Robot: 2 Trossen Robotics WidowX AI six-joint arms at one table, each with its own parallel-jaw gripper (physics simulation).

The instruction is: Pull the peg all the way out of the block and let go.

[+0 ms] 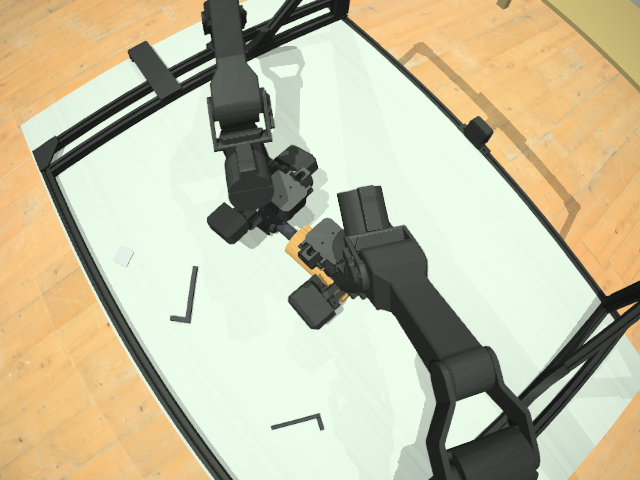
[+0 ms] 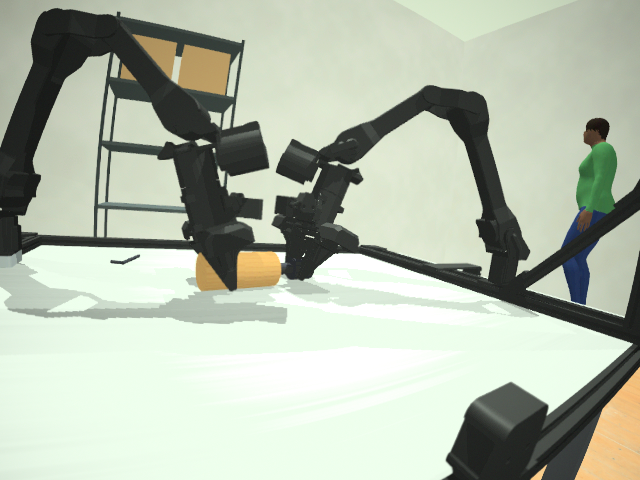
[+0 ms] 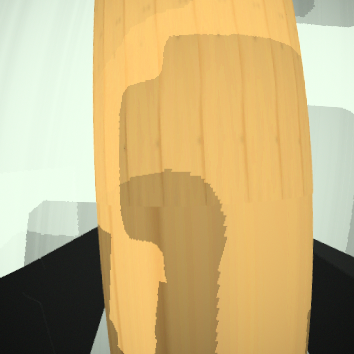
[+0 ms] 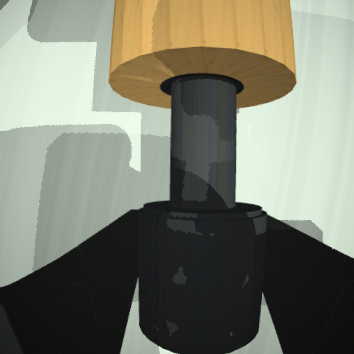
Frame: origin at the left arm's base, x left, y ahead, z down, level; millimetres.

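Seen in the pictures: left gripper, between the fingertips: (image 1: 332,275) (image 2: 227,285) (image 3: 197,237); right gripper, between the fingertips: (image 1: 277,225) (image 2: 292,276) (image 4: 196,222); right arm's base, origin of its link: (image 2: 500,284).
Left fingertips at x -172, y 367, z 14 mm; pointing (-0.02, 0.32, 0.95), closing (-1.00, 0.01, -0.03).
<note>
A point is followed by its place in that frame.
The block, an orange wooden cylinder (image 1: 295,245) @[x -149, y 431, z -32 mm] (image 2: 258,269) @[x -195, y 408, z -16 mm] (image 3: 200,125) @[x -165, y 396, z -37 mm] (image 4: 200,30) @[x -168, y 442, z -37 mm], lies on its side on the table. The dark peg (image 1: 285,230) @[x -157, y 465, z -17 mm] (image 2: 284,268) @[x -171, y 464, z -11 mm] (image 4: 202,150) @[x -163, y 465, z -18 mm] has its shaft in the hole of the block's end face; a length of shaft shows between that face and the wide black head. My left gripper (image 1: 329,273) @[x -172, y 367, z 14 mm] (image 2: 231,276) @[x -172, y 367, z 14 mm] (image 3: 197,237) @[x -172, y 367, z 14 mm] is shut on the block, one finger on each side. My right gripper (image 1: 266,219) @[x -159, y 488, z 8 mm] (image 2: 300,271) @[x -159, y 488, z 8 mm] (image 4: 196,222) @[x -159, y 488, z 8 mm] is shut on the peg's head. The shaft's inner end is hidden inside the block.
The two grippers stand close together over the table (image 1: 248,372) @[x 32, y 335, z 19 mm] (image 2: 310,403) @[x -466, y 338, z 19 mm]. Dark L-shaped marks (image 1: 191,297) @[x 26, y 485, z 11 mm] (image 1: 297,421) @[x 27, y 227, z 13 mm] and a small pale square (image 1: 123,256) @[x 80, y 623, z 16 mm] lie on it. A black frame (image 1: 124,330) @[x 151, y 511, z 5 mm] (image 2: 578,315) @[x -520, y 813, z 3 mm] runs around the table's edge.
</note>
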